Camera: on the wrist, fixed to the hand. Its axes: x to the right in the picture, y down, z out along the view.
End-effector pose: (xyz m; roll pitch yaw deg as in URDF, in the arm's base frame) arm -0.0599 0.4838 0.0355 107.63 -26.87 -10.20
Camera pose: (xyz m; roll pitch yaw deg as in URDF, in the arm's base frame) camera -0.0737 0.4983 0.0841 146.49 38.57 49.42
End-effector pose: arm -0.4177 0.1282 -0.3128 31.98 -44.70 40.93
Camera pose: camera -0.4483 0.1705 -0.3067 68.44 32.96 0.44
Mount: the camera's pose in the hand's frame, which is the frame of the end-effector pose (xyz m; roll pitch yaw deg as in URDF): 0.0076 0.0447 -0.0266 7.89 24.85 -85.52
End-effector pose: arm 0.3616 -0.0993 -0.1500 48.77 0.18 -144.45
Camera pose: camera 0.3841 -0.1440 -0.1339 19.01 73.24 139.17
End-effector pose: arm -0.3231 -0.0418 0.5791 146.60 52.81 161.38
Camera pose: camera -0.3556 -0.0069 0.6013 -121.17 8.36 -104.31
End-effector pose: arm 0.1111 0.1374 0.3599 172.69 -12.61 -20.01
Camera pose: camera 0.0975 0.0988 0.3929 174.06 -18.05 69.79
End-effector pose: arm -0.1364 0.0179 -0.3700 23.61 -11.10 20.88
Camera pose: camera -0.1467 0.0692 -0.3749 26.59 46.03 -51.21
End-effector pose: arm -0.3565 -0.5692 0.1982 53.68 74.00 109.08
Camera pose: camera -0.4088 -0.5645 0.1965 -80.68 19.73 -58.83
